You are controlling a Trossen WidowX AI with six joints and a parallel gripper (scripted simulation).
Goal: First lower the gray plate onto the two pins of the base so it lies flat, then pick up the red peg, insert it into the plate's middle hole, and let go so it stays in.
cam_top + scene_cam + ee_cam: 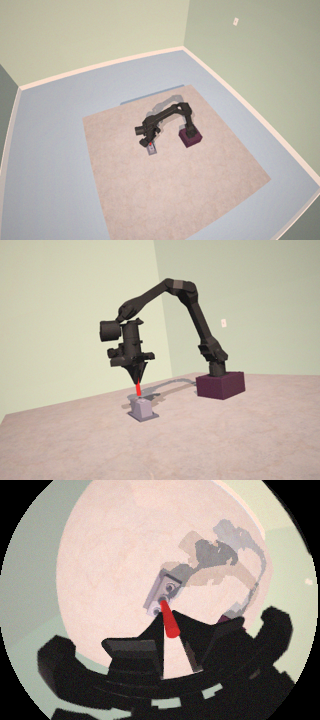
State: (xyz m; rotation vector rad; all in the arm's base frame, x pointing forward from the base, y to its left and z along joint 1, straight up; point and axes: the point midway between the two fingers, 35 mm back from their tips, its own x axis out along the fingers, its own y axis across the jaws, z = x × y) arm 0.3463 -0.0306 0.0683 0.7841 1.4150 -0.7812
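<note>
Right now the gray plate is 7 cm below my gripper tip. Also, from my gripper tip: red peg (right at my gripper tip); then gray base (11 cm below).
</note>
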